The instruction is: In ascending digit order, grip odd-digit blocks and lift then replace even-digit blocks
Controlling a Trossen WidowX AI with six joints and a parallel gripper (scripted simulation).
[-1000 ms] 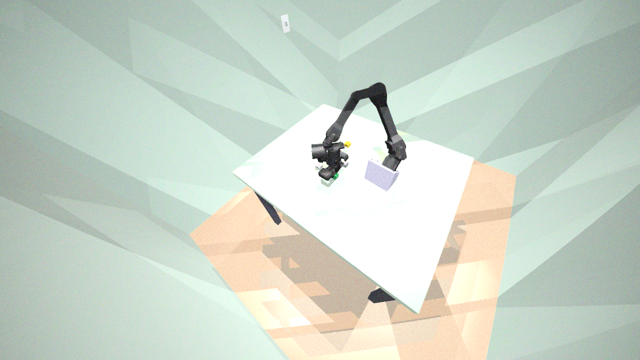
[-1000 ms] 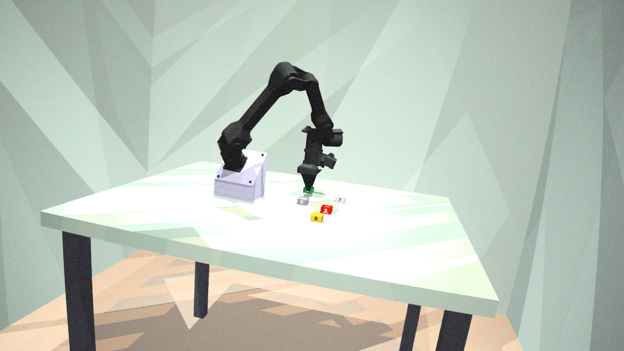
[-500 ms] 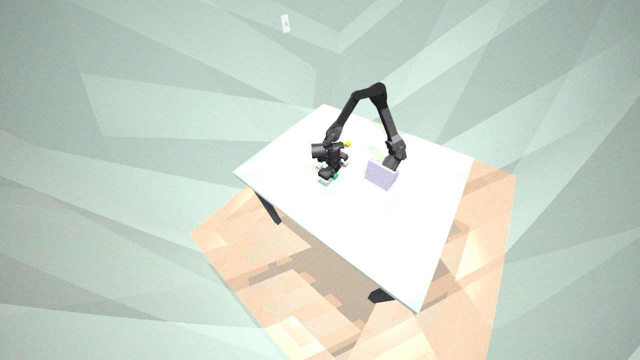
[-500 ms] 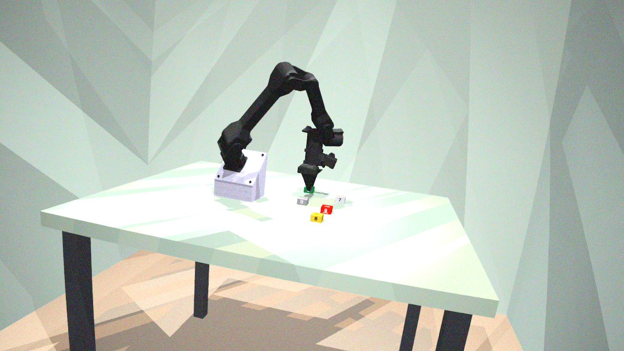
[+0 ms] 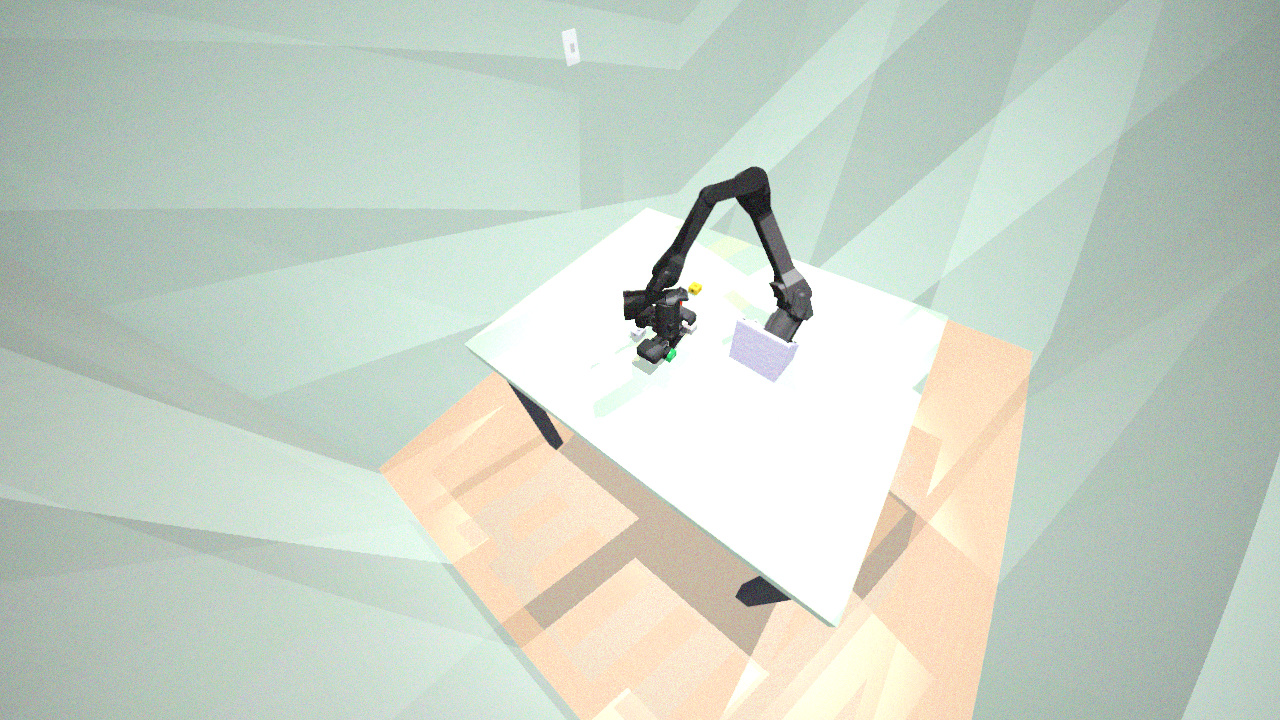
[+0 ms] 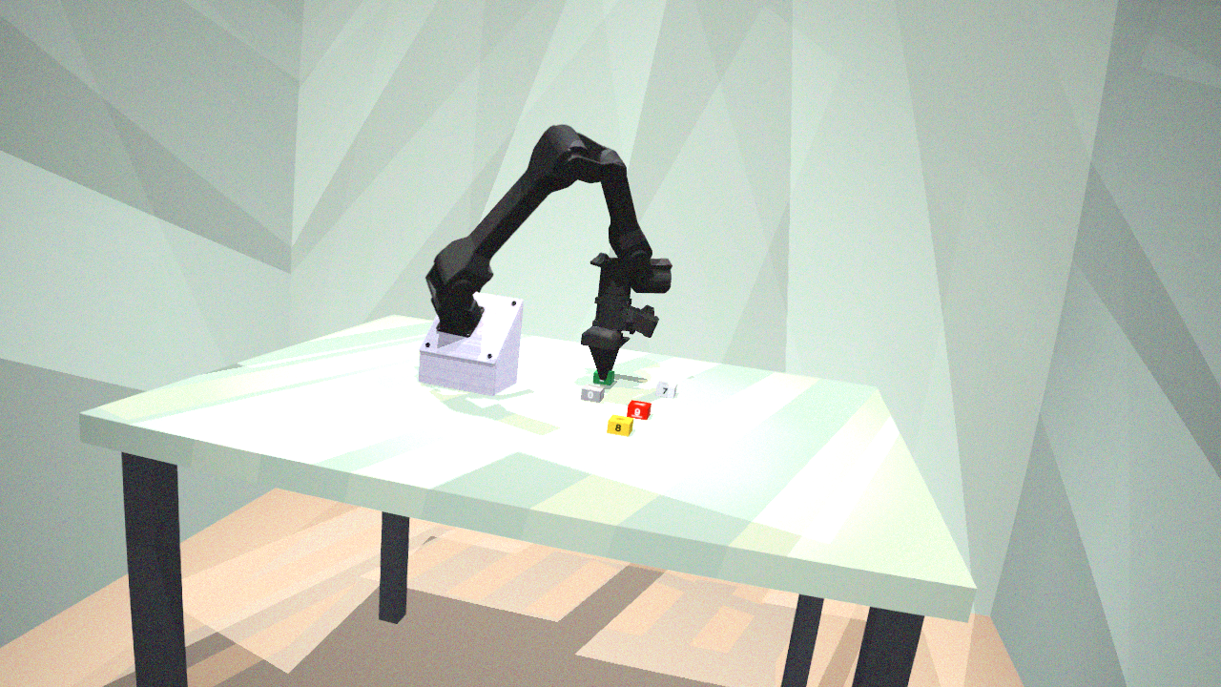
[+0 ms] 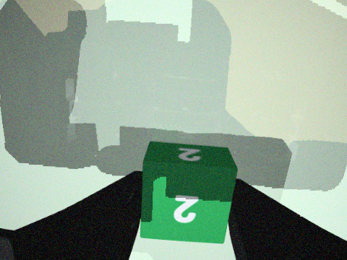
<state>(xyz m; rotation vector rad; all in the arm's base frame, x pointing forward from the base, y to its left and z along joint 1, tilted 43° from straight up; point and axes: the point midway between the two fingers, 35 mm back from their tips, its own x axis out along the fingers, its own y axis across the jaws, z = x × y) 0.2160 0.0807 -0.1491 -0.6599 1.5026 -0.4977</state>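
Now: gripper tip right at the green block. Round my gripper tip: red block (110 mm ahead, 160 mm to the right); white block marked 7 (120 mm ahead); grey block marked 0 (20 mm ahead, 120 mm to the right).
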